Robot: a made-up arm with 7 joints.
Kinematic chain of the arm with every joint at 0, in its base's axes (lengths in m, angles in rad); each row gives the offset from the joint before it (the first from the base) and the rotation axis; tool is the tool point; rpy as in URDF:
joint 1: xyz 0 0 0.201 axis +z
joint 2: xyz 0 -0.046 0.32 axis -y
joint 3: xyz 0 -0.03 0.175 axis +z
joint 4: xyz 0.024 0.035 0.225 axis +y
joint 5: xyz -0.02 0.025 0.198 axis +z
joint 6: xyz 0 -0.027 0.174 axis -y
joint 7: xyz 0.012 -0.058 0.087 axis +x
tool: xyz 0 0 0 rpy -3.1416 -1.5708 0
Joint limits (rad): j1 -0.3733..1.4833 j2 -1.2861..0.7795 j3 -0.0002..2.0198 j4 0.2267..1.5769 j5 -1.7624..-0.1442 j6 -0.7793..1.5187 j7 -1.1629..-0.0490
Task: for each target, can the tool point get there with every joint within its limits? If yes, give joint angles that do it. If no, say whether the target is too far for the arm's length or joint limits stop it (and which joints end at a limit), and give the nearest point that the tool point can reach.
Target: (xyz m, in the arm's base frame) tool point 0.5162 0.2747 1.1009
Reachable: yes | joints 0.4311 -0.4616 0.4763 0.6919 -0.4014 -0.0180 -0.8620
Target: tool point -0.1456 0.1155 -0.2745
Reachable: no: joint limits stop it (at a limit: joint 1, joint 2, joint 4, joint 5) | nearest point -0.0092 0.4707 0.2069 | short by 0.614 m
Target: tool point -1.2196 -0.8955 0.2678
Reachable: no: too far | nearest point -0.5372 -0.3944 0.6933 | short by 0.947 m
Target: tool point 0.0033 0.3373 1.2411
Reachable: yes | joints 0.9842 -0.4373 1.7404 0.8319 -0.3613 1.0114 -0.6668
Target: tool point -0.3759 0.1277 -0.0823
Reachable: no: joint limits stop it (at a limit: joint 1, joint 2, joint 4, joint 5, joint 6) | nearest point -0.1573 0.4623 0.2784 | short by 0.538 m
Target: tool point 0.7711 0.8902 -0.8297
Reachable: no: too far | nearest point 0.4048 0.4673 0.1970 | short by 1.169 m
